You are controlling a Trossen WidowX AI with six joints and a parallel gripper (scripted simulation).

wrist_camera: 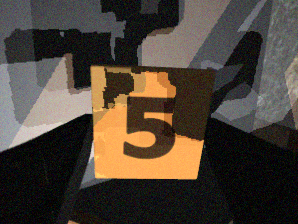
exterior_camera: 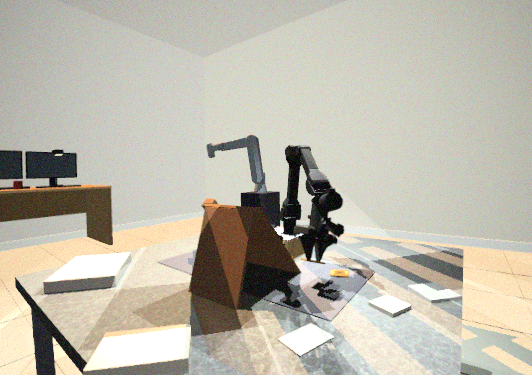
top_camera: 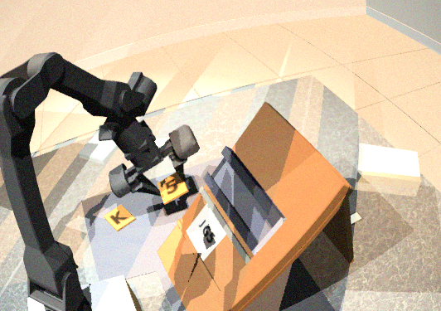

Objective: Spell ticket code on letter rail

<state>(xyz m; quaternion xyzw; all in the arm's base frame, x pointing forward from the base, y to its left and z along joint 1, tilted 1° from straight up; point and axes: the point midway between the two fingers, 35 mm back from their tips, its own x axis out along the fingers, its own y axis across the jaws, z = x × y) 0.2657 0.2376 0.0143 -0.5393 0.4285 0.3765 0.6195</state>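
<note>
Right now my gripper tip is 160 mm to the left of the white ticket, 20 mm below it and 10 mm short of it. The rest, counted from my gripper tip: 5 tile right at my gripper tip; then dark mat 260 mm to the right, 80 mm below, 80 mm behind; then white block 500 mm ahead, 140 mm to the right, 60 mm below.
</note>
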